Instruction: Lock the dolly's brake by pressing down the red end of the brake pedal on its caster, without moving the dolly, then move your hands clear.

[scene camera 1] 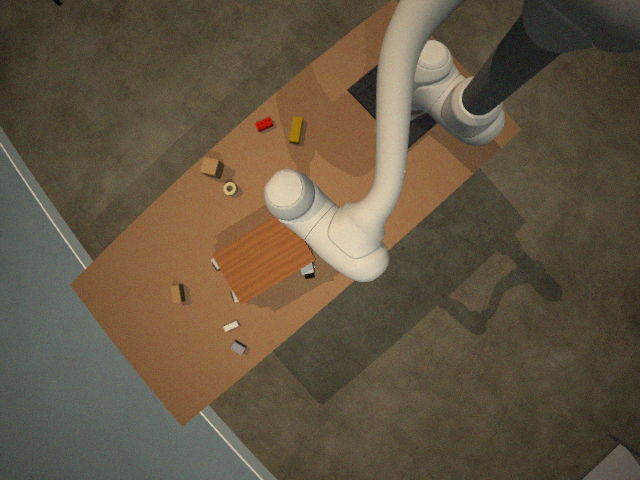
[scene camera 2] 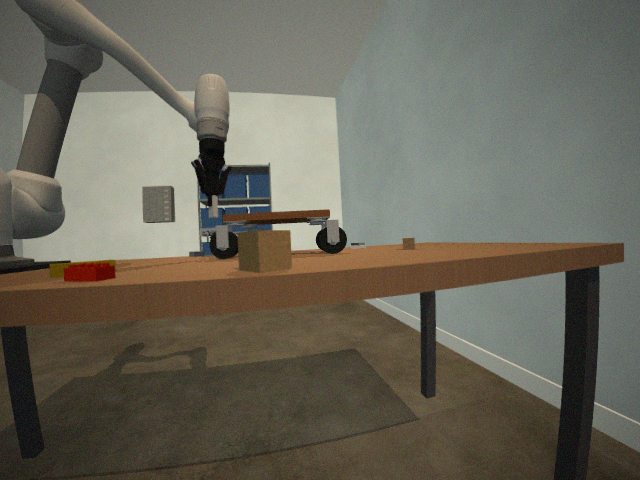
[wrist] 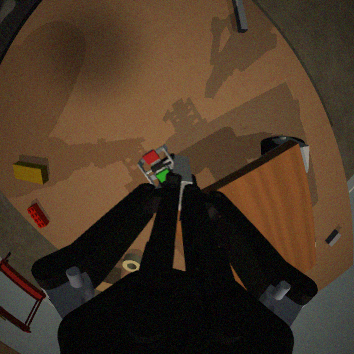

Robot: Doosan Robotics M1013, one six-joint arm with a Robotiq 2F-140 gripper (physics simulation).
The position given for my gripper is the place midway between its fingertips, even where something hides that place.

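Note:
Scene camera 1: dolly (scene camera 1: 271, 252). Scene camera 2: my gripper (scene camera 2: 213, 217), red brick (scene camera 2: 93, 271), dolly (scene camera 2: 332, 239). Wrist view: dolly (wrist: 272, 191), my gripper (wrist: 179, 166).

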